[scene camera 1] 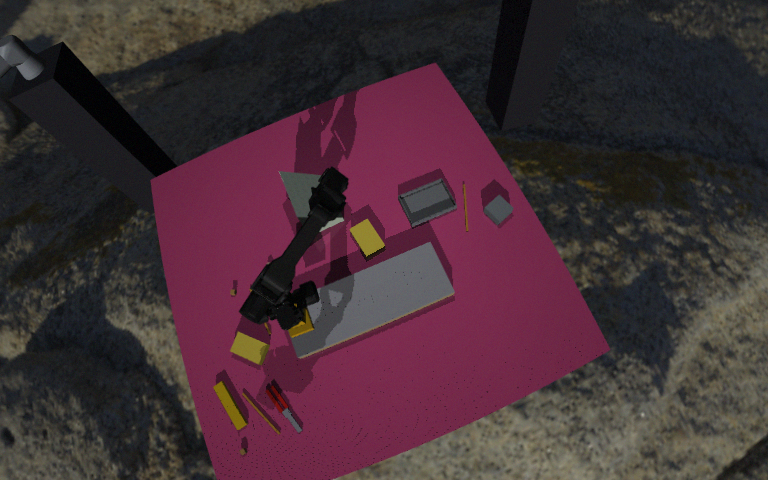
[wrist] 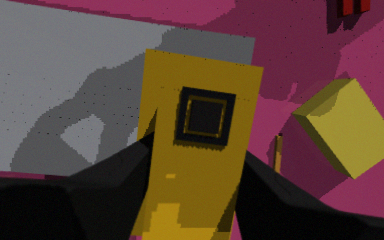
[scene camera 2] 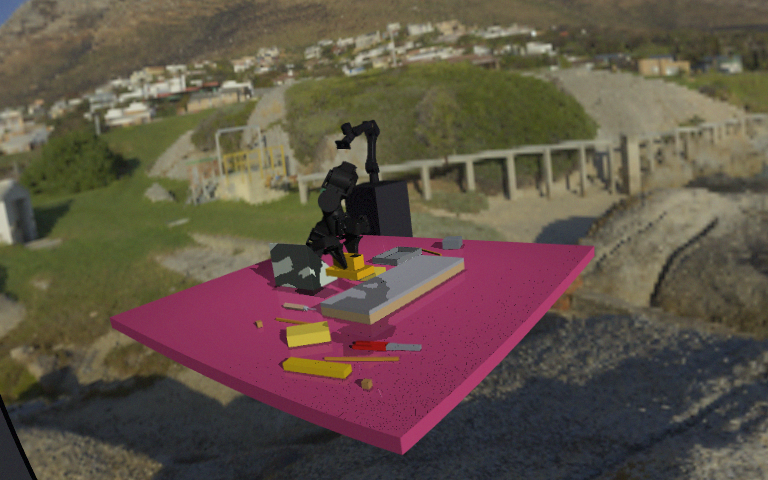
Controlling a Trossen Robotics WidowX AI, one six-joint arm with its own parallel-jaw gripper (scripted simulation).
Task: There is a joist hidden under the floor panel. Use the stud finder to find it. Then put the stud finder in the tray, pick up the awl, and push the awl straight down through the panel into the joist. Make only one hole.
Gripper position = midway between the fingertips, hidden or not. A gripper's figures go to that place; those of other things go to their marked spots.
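There's a grey tray [scene camera 1: 426, 202] that's 143 cm from the lens, and then my gripper [scene camera 1: 295, 315] is 121 cm from the lens.
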